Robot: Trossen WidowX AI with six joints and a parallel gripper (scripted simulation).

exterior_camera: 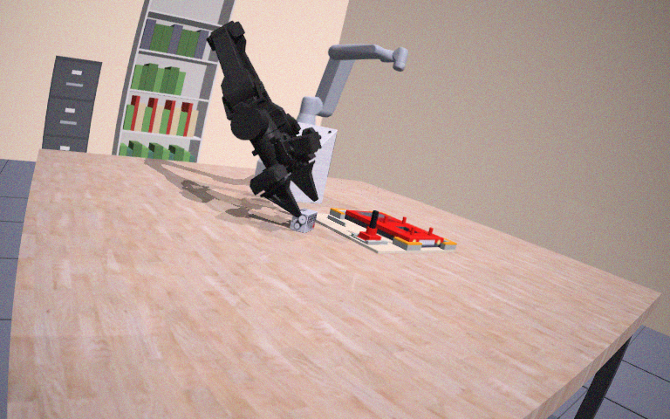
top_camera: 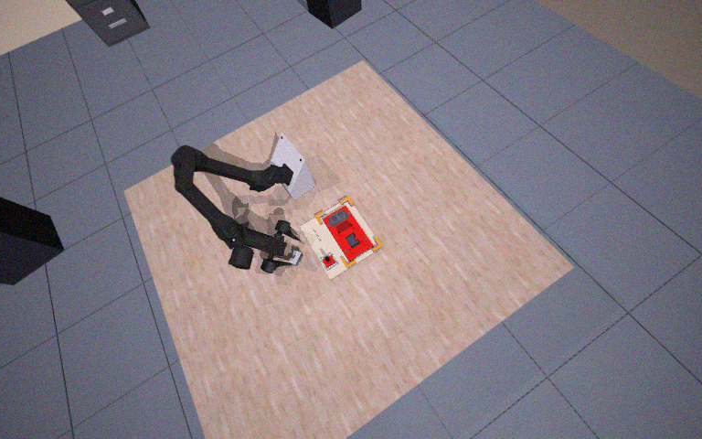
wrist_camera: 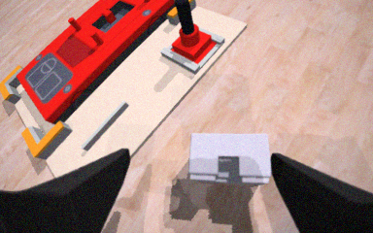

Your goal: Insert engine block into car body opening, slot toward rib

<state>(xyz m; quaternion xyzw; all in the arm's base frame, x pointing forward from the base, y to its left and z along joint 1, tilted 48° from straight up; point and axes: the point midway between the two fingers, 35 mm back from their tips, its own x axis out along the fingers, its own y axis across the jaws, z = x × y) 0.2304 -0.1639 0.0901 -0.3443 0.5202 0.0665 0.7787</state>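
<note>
Now: the engine block 2 cm to the right of my gripper tip, 2 cm below it and 1 cm ahead of it.
</note>
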